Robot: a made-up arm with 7 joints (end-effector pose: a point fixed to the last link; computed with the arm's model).
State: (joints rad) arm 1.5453 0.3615 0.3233 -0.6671 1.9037 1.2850 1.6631
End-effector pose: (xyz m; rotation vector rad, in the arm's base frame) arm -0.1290 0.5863 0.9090 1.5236 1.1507 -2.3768
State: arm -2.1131 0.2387 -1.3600 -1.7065 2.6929 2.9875 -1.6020
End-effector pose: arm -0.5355 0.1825 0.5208 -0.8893 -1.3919 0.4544
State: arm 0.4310 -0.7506 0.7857 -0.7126 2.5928 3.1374 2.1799
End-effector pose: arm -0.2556 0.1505 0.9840 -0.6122 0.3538 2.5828
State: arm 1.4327 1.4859 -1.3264 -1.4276 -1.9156 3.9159 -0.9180
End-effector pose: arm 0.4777 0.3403 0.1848 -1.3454 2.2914 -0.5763
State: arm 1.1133 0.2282 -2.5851 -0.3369 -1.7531 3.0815 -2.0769
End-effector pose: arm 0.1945 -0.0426 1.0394 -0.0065 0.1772 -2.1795
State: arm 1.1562 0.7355 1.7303 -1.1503 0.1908 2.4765 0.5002
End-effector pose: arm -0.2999 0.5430 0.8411 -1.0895 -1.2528 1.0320
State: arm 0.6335 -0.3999 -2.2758 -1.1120 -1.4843 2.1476 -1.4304
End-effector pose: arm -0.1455 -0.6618 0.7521 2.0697 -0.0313 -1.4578
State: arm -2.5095 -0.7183 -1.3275 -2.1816 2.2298 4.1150 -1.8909
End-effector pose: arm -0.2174 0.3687 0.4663 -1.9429 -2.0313 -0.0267
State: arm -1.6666 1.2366 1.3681 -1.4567 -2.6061 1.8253 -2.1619
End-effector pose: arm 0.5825 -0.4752 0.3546 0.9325 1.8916 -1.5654
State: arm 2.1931 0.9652 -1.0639 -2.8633 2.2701 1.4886 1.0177
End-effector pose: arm 0.2907 0.1308 0.0670 -1.6813 2.0685 1.2080
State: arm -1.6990 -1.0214 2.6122 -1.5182 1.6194 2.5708 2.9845
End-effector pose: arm 0.4483 0.5218 0.1324 -0.0398 2.9514 0.9452
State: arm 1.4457 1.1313 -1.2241 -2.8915 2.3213 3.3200 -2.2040
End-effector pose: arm 0.2403 -0.1233 0.2759 1.9164 0.1873 -0.0643
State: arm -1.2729 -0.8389 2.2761 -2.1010 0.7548 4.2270 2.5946
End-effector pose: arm 0.2599 0.4458 0.2710 -0.8196 1.0918 -0.1560
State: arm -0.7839 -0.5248 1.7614 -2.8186 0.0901 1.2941 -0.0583
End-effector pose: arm 0.2696 0.2135 0.1248 1.6978 0.4016 -1.3885
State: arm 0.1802 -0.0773 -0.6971 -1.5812 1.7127 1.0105 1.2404
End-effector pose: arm 0.5499 -0.2706 0.7389 -1.3064 0.7473 0.9399
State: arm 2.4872 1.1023 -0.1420 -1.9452 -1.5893 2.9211 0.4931
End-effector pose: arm -0.3592 0.2480 -0.0958 -0.5377 2.8501 0.4316
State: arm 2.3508 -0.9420 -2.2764 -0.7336 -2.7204 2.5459 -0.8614
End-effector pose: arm 0.7227 -0.2233 0.4987 0.6785 1.0420 -0.4015
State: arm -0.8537 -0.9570 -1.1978 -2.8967 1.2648 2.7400 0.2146
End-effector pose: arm -0.1810 -0.3435 0.2835 0.3019 1.8637 -0.9283
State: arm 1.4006 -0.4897 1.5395 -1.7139 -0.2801 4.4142 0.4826
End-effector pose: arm -0.4770 -0.0797 0.6420 0.5794 -0.6455 0.1310
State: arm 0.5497 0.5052 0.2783 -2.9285 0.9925 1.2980 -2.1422
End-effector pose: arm 0.0700 0.1691 0.0005 -0.7042 -0.8127 0.8406
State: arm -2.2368 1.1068 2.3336 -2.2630 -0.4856 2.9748 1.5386
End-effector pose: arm 0.3457 -0.1812 0.7811 -1.2097 1.0472 -0.8136
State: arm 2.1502 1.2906 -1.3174 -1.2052 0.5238 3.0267 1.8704
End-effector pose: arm 0.0608 0.7496 0.4342 -1.8357 0.2182 -0.7450
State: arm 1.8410 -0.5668 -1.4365 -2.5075 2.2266 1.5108 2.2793
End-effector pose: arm 0.4583 0.2421 0.2935 -0.3918 -0.8635 -2.8236
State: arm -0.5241 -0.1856 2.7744 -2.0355 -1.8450 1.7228 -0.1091
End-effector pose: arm -0.4189 0.4874 0.3370 -0.1619 1.5351 1.4269
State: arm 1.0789 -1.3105 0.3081 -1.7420 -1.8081 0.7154 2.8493
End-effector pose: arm -0.1634 -0.0606 1.0064 0.2978 2.1161 -1.0024
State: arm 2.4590 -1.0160 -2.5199 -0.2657 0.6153 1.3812 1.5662
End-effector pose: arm 0.6647 -0.3847 0.6260 -1.3163 1.5725 0.5197
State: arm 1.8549 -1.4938 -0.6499 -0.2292 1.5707 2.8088 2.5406
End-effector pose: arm 0.3633 -0.6566 0.4388 0.8105 -1.0527 1.8480
